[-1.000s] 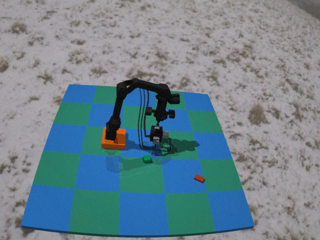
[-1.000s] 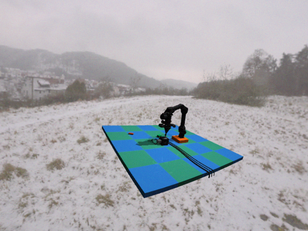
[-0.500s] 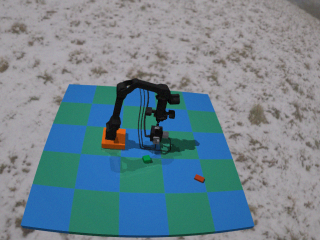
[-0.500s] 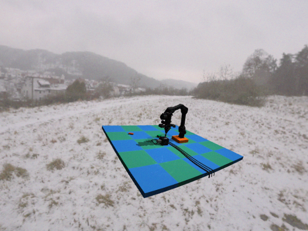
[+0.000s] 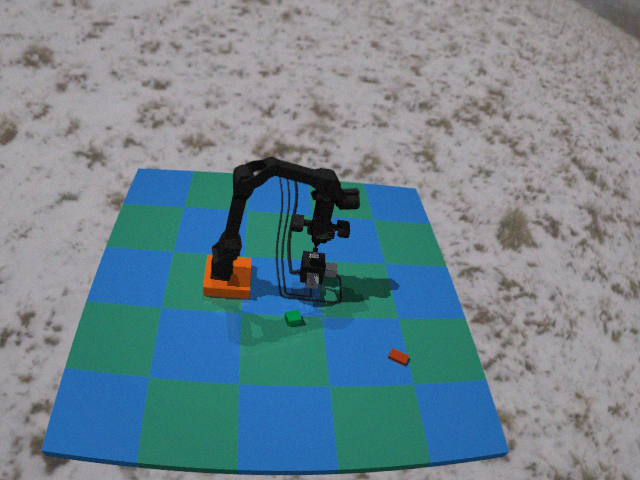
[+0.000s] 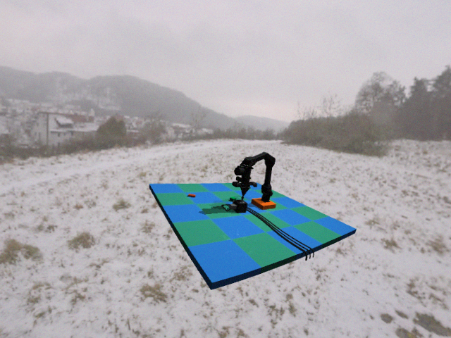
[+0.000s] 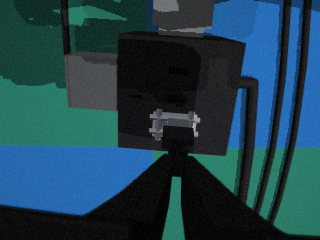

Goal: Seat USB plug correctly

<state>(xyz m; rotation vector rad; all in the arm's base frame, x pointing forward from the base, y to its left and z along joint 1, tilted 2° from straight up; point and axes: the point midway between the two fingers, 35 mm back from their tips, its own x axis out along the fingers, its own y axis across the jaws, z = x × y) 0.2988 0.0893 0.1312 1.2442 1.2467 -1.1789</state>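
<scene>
The silver-framed socket is 6 cm below my gripper tip. Also, from my gripper tip: red block (28 cm ahead, 33 cm to the right, 12 cm below); then green block (5 cm behind, 22 cm to the right, 12 cm below); then dark USB plug (2 cm below).
</scene>
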